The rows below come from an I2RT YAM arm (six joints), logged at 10 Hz.
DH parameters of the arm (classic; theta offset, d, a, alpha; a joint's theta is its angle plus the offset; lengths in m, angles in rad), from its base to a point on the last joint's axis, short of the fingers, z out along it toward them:
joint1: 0 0.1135 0.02 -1.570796
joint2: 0 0 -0.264 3.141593
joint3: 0.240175 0 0.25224 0
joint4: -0.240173 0 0.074 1.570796
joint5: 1.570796 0 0 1.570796
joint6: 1.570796 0.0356 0 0
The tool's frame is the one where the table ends.
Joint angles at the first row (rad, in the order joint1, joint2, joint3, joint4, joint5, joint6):
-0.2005, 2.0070, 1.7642, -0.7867, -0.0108, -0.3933
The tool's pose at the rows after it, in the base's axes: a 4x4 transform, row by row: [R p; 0 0 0 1], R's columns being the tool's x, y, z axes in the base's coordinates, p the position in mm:
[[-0.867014, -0.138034, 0.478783, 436.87], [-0.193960, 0.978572, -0.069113, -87.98], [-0.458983, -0.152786, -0.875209, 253.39], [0, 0, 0, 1]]
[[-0.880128, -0.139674, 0.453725, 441.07], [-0.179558, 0.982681, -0.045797, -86.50], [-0.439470, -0.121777, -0.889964, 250.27], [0, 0, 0, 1]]
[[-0.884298, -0.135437, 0.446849, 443.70], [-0.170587, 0.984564, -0.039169, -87.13], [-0.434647, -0.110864, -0.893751, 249.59], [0, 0, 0, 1]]
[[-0.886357, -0.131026, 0.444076, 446.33], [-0.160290, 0.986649, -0.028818, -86.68], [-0.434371, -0.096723, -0.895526, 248.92], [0, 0, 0, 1]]
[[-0.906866, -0.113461, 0.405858, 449.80], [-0.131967, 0.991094, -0.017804, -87.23], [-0.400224, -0.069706, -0.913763, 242.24], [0, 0, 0, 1]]
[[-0.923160, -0.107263, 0.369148, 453.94], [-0.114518, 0.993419, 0.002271, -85.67], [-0.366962, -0.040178, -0.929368, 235.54], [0, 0, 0, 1]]
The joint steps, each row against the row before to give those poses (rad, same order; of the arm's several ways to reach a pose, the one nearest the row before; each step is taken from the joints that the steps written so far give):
-0.0005, 0.0376, 0.0439, -0.0433, -0.0170, 0.0215
0.0039, 0.0301, 0.0390, -0.0416, -0.0162, 0.0155
-0.0007, 0.0157, 0.0228, -0.0160, -0.0054, 0.0078
0.0014, 0.0132, 0.0184, -0.0102, -0.0090, 0.0114
0.0001, 0.0349, 0.0355, -0.0443, -0.0034, 0.0251
0.0042, 0.0369, 0.0387, -0.0444, -0.0110, 0.0183

